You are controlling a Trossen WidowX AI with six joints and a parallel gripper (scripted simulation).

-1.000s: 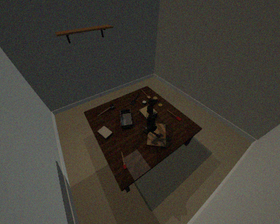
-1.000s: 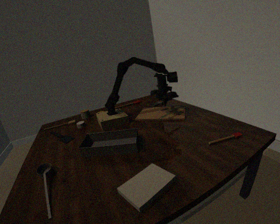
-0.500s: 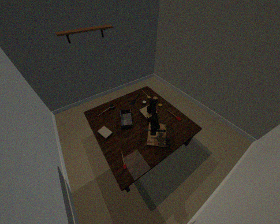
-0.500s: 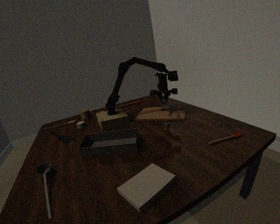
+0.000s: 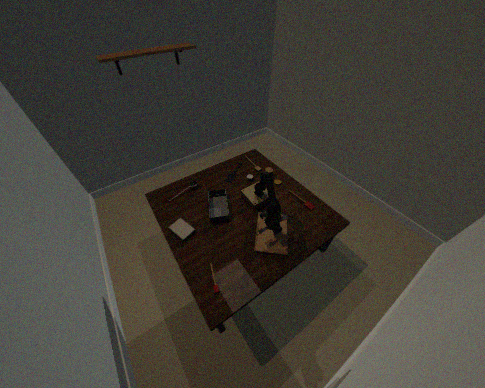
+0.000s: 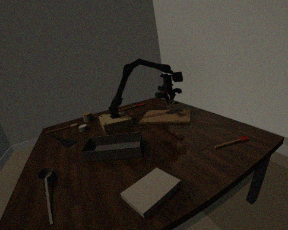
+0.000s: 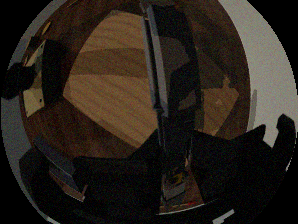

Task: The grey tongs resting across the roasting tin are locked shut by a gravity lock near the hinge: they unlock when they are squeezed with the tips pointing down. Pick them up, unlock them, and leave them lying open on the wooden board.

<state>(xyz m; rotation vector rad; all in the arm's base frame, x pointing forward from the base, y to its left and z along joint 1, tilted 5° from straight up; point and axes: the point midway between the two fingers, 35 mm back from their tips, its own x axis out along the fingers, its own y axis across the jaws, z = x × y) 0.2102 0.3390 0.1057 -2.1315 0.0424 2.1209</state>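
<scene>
Right now my gripper tip is 4 cm past the wooden board, 1 cm to the left of it and 10 cm above it. Round my gripper tip: red-handled tool 51 cm ahead, 3 cm to the left, 10 cm below; pale flat box 49 cm ahead, 47 cm to the right, 9 cm below; roasting tin 13 cm ahead, 49 cm to the right, 7 cm below.
</scene>
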